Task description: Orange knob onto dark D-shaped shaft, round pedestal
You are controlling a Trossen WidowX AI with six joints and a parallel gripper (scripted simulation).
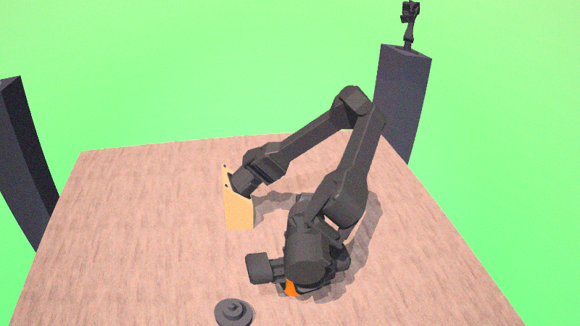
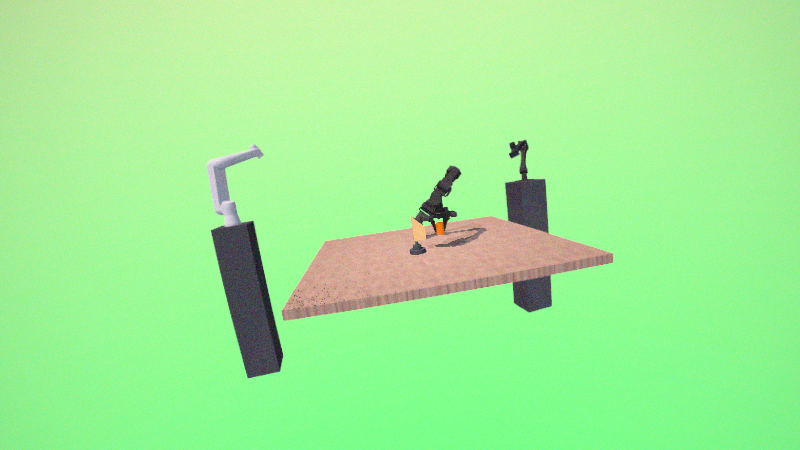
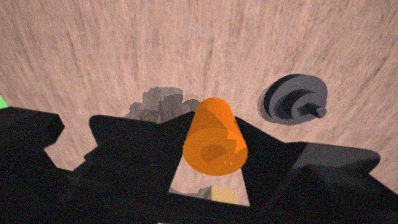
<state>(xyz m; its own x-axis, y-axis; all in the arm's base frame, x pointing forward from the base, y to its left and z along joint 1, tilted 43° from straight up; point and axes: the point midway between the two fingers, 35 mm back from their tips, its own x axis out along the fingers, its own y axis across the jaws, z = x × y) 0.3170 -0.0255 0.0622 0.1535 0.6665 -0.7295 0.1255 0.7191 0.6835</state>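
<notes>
Right now my gripper tip is 1 cm past the dark round pedestal, 13 cm to the left of it and 6 cm above it. Round my gripper tip: orange knob: 2 cm above.
</notes>
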